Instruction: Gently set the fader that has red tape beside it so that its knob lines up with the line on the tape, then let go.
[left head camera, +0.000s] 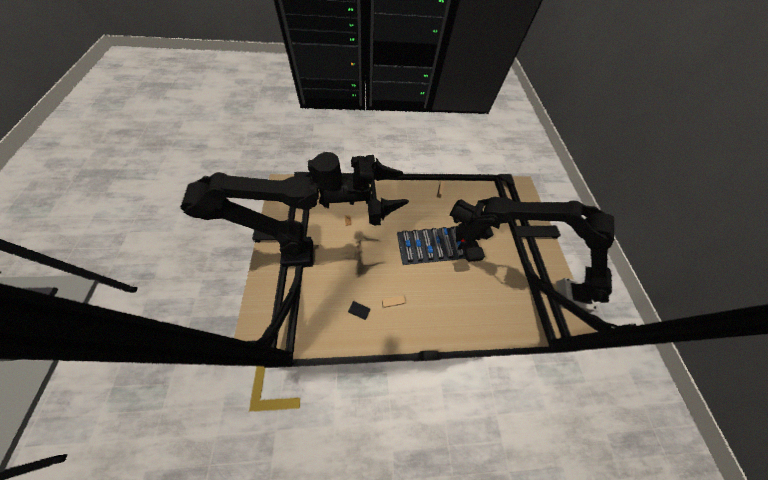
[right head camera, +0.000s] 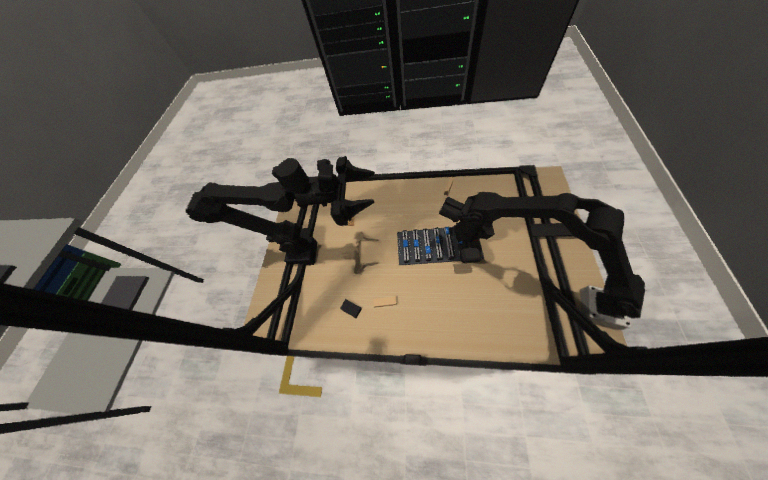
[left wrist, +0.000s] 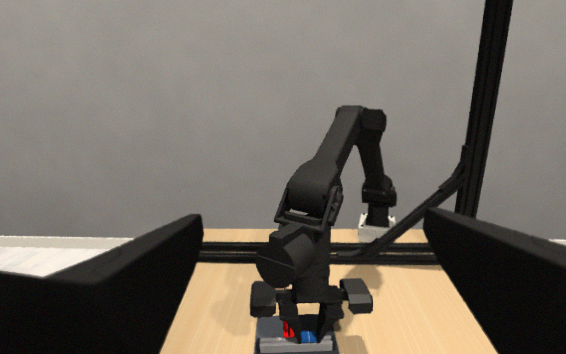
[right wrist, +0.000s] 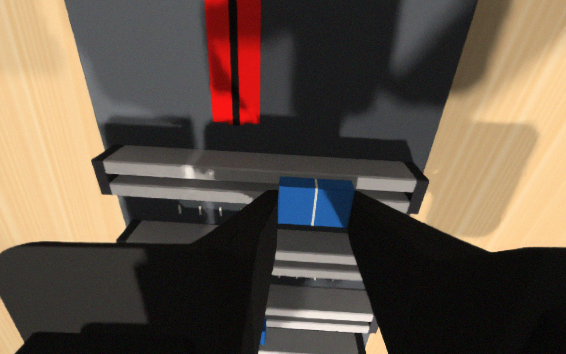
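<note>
The fader board lies on the table. Red tape with a black line lies beside its end fader. That fader's blue knob has a white line, which stands right of the tape's line in the right wrist view. My right gripper is shut on this knob, a fingertip flush against each side. In the head views its fingertips are hidden by the arm. My left gripper is wide open and empty, high above the table left of the board.
Other faders with blue knobs sit next to the end fader. A black block and a light wooden piece lie in front of the board. Black frame bars edge the wooden table.
</note>
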